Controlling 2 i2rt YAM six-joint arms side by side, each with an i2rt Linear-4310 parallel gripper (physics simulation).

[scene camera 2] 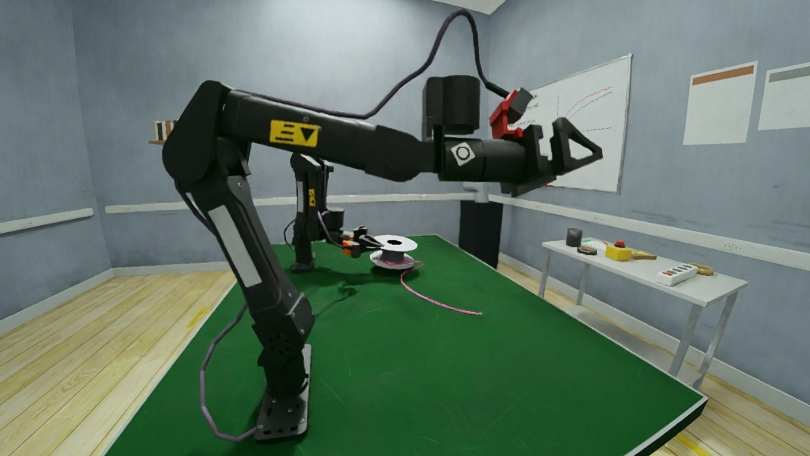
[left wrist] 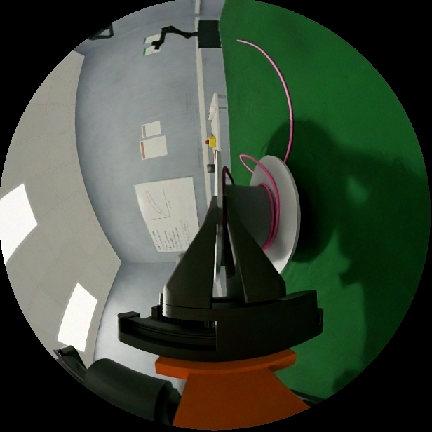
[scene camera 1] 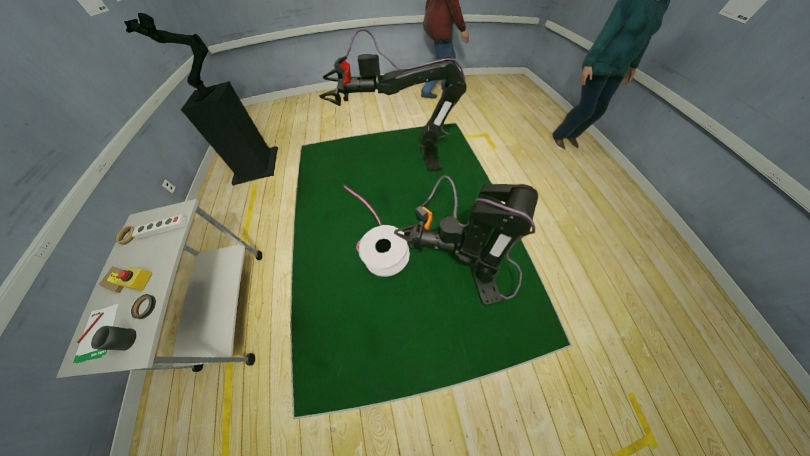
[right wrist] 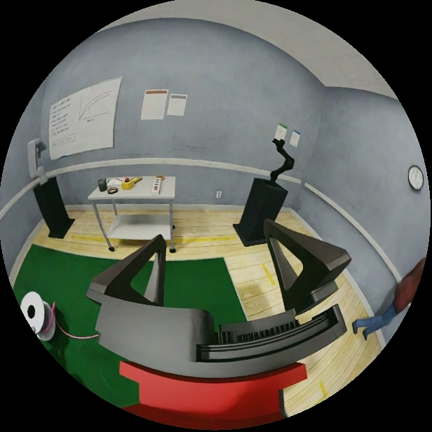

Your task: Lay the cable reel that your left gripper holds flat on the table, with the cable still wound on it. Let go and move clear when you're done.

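Places are measured from the left arm's base along level axes (x left, y back, z up), in centimetres.
Pixels of known places: left gripper, between the fingertips: (scene camera 2: 384, 247) (scene camera 1: 394, 232); right gripper, between the fingertips: (scene camera 2: 576, 166) (scene camera 1: 321, 87); left arm's base, origin of its link: (scene camera 2: 304, 262) (scene camera 1: 482, 276); right arm's base, origin of its link: (scene camera 2: 288, 386) (scene camera 1: 430, 156).
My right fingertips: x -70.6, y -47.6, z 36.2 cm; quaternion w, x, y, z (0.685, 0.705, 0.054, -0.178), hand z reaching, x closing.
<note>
For each thing: its top centre in the pictures, then the offset to it from my right fingertips. "pt": a spot on its surface instead. Level surfaces: height alone.
- white cable reel, centre of its top: (scene camera 1: 383, 244) (scene camera 2: 393, 239) dy +15.0, dx +57.4, dz -25.1 cm
- green table, height of its surface: dz -36.2 cm
- Pink cable, a spot on its surface: (scene camera 2: 442, 305) pt dy +7.8, dx +28.3, dz -36.1 cm
The white cable reel (scene camera 1: 385, 263) (scene camera 2: 392, 256) (left wrist: 247, 210) (right wrist: 36, 299) is level, its axis upright, very low over the green table (scene camera 1: 340, 339) (scene camera 2: 453, 385). Whether its lower flange touches is hard to tell; a shadow lies beside it in the left wrist view. My left gripper (scene camera 1: 401, 232) (scene camera 2: 380, 243) (left wrist: 220, 200) is shut on the rim of the upper flange. Pink cable (scene camera 1: 367, 204) (scene camera 2: 442, 305) (left wrist: 291, 112) (right wrist: 75, 336) has loops round the drum, and its free end trails onto the table. My right gripper (scene camera 1: 323, 86) (scene camera 2: 575, 165) (right wrist: 212, 232) is open and empty, high and away from the reel.
A side table (scene camera 2: 702, 297) (right wrist: 167, 187) with tape rolls, a power strip and a dark cup stands beyond the green table. A black pedestal (scene camera 1: 229, 133) (right wrist: 262, 210) carries another arm. Two people (scene camera 1: 444, 22) (scene camera 1: 617, 42) stand on the floor in scene camera 1.
</note>
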